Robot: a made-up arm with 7 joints. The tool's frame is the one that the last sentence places.
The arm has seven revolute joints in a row. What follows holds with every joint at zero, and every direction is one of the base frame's. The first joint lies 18.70 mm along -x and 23.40 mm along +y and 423.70 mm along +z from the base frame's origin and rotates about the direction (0.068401, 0.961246, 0.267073). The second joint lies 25.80 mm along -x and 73.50 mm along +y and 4.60 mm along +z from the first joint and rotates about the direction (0.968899, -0.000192, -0.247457). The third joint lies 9.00 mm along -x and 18.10 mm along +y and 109.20 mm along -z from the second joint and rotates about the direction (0.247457, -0.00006, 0.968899). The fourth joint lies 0.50 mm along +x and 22.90 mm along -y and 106.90 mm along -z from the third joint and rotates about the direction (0.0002, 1, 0.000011). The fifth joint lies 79.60 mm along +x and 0.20 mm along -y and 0.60 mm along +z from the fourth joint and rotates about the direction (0.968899, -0.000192, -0.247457). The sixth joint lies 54.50 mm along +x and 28.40 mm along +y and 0.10 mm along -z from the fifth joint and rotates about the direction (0.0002, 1, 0.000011). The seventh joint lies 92.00 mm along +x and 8.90 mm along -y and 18.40 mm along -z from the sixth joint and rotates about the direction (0.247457, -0.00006, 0.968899). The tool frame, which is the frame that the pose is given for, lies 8.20 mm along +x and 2.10 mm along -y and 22.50 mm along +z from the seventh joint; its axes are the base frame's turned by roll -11.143, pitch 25.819 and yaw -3.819 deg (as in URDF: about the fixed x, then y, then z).
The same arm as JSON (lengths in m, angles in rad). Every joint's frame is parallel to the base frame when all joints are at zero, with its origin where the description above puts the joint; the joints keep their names.
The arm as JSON. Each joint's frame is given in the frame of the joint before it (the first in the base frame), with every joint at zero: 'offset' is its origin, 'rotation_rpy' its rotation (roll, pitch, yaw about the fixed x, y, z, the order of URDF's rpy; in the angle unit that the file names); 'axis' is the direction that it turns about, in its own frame. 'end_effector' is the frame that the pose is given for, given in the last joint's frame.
{"length_unit": "m", "angle_unit": "rad", "chain": [
  {"id": "joint 1", "offset": [-0.0187, 0.0234, 0.4237], "rotation_rpy": [0.0, 0.0, 0.0], "axis": [0.068403, 0.961235, 0.26711]},
  {"id": "joint 2", "offset": [-0.0258, 0.0735, 0.0046], "rotation_rpy": [0.0, 0.0, 0.0], "axis": [0.968889, -0.0002, -0.247497]},
  {"id": "joint 3", "offset": [-0.009, 0.0181, -0.1092], "rotation_rpy": [0.0, 0.0, 0.0], "axis": [0.247497, -0.0001, 0.968889]},
  {"id": "joint 4", "offset": [0.0005, -0.0229, -0.1069], "rotation_rpy": [0.0, 0.0, 0.0], "axis": [0.0002, 1.0, 0.0]},
  {"id": "joint 5", "offset": [0.0796, -0.0002, 0.0006], "rotation_rpy": [0.0, 0.0, 0.0], "axis": [0.968889, -0.0002, -0.247497]},
  {"id": "joint 6", "offset": [0.0545, 0.0284, -0.0001], "rotation_rpy": [0.0, 0.0, 0.0], "axis": [0.0002, 1.0, 0.0]},
  {"id": "joint 7", "offset": [0.092, -0.0089, -0.0184], "rotation_rpy": [0.0, 0.0, 0.0], "axis": [0.247497, -0.0001, 0.968889]}
], "end_effector": {"offset": [0.0082, -0.0021, 0.0225], "rotation_rpy": [-0.1945, 0.4506, -0.0667]}}

